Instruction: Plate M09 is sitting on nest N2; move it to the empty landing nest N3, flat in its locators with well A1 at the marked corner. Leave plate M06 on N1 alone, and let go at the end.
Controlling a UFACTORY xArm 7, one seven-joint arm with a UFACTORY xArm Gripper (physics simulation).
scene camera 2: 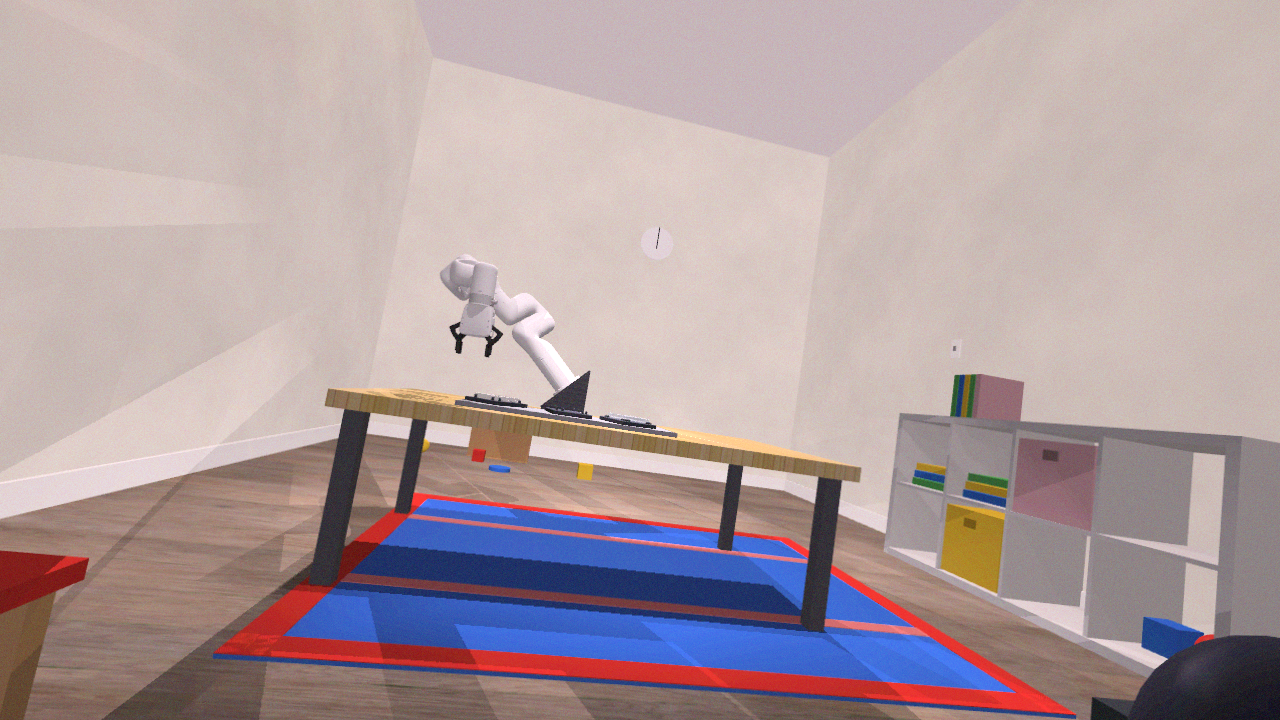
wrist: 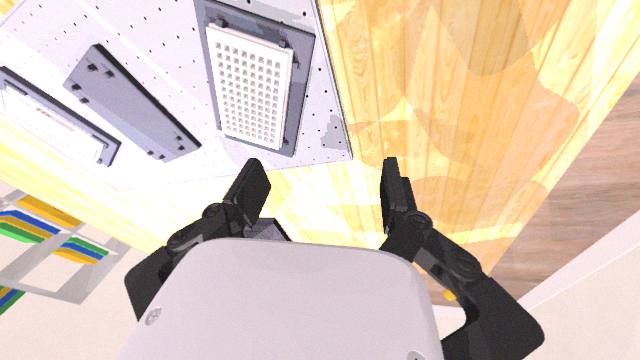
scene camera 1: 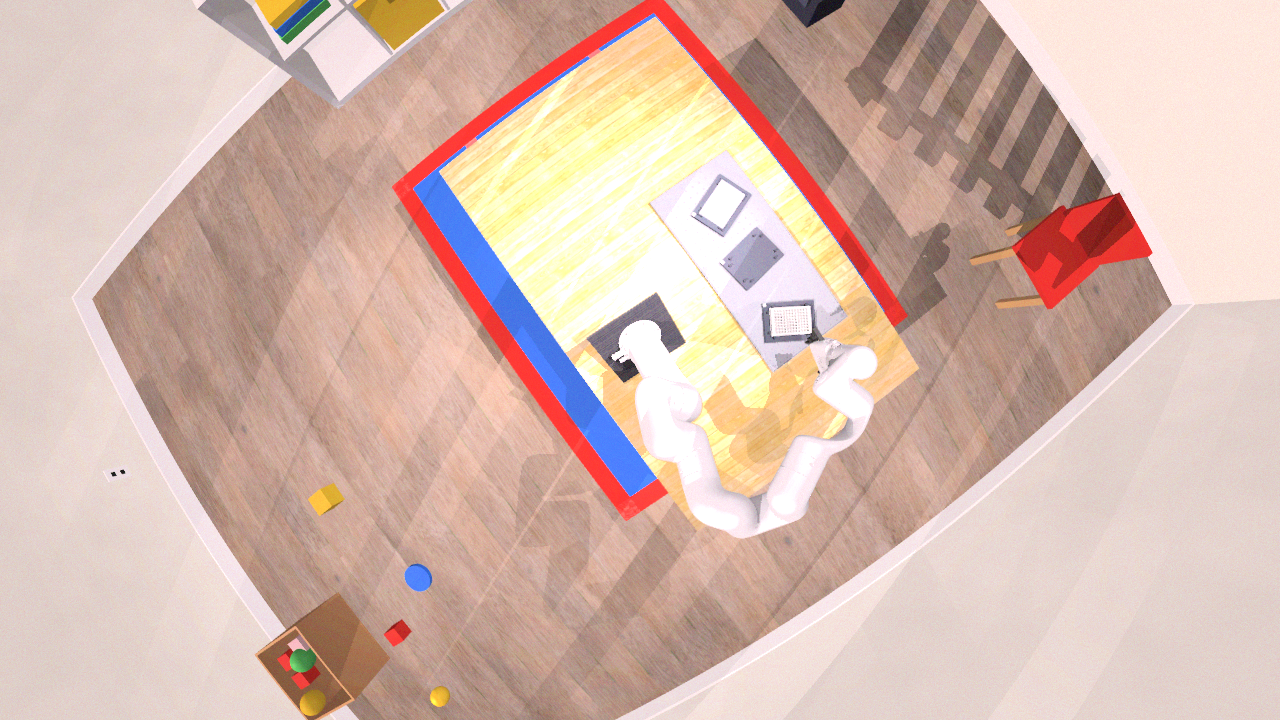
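A white welled plate [scene camera 1: 790, 320] [scene camera 2: 494, 398] [wrist: 250, 90] sits in a dark nest [wrist: 299, 95] at the near end of the grey perforated board. Another white plate [scene camera 1: 723, 204] [scene camera 2: 628, 419] [wrist: 50, 120] sits in a dark nest at the board's far end. The middle nest [scene camera 1: 752, 258] [wrist: 132, 105] is empty, with small dark locators near its corners. I cannot read labels, well A1 or the corner mark. My gripper [scene camera 1: 812, 339] [scene camera 2: 473, 350] [wrist: 320, 172] is open and empty, high above the table near the near-end plate. In the wrist view that plate lies up and left of the fingertips.
The grey board [scene camera 1: 684, 223] [wrist: 327, 107] lies on the wooden table [scene camera 1: 554, 232] [scene camera 2: 760, 456]. A dark mat [scene camera 1: 662, 313] lies by the arm's base. A dark wedge shape [scene camera 2: 572, 394] stands behind the middle nest in scene camera 2. A red chair [scene camera 1: 1065, 246] stands off the table.
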